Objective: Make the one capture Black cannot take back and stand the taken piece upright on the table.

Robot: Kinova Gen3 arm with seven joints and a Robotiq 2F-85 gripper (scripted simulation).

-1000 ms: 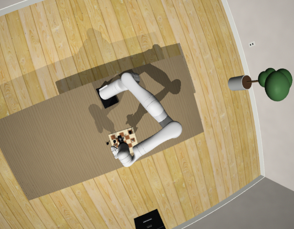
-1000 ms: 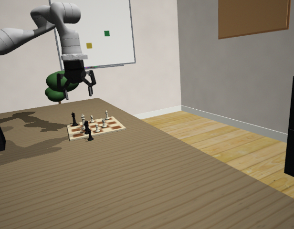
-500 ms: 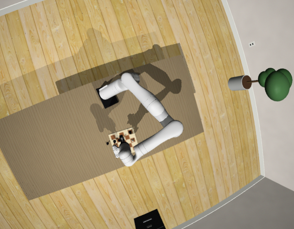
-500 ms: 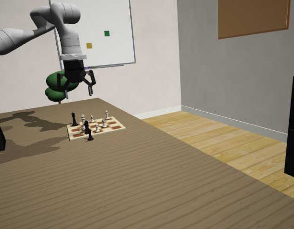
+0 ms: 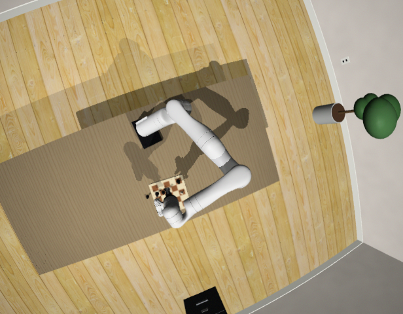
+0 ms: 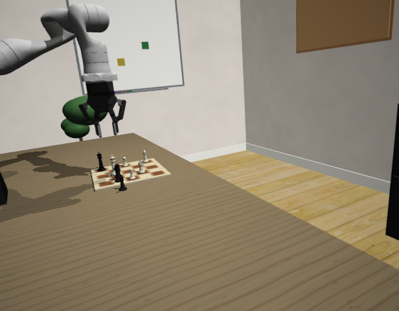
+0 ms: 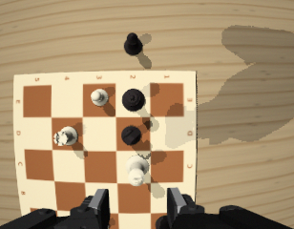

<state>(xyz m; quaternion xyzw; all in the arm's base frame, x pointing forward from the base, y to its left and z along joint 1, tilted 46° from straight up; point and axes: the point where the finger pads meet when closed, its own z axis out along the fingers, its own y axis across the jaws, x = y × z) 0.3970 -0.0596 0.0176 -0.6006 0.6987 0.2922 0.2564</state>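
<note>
Now: hand 110 mm above the tall white piece. From my hand the other things lie so: black pawn 20 mm behind, 130 mm to the right, 130 mm below; tall black piece 20 mm behind, 80 mm to the left, 110 mm below; chessboard 40 mm ahead, 140 mm below.
</note>
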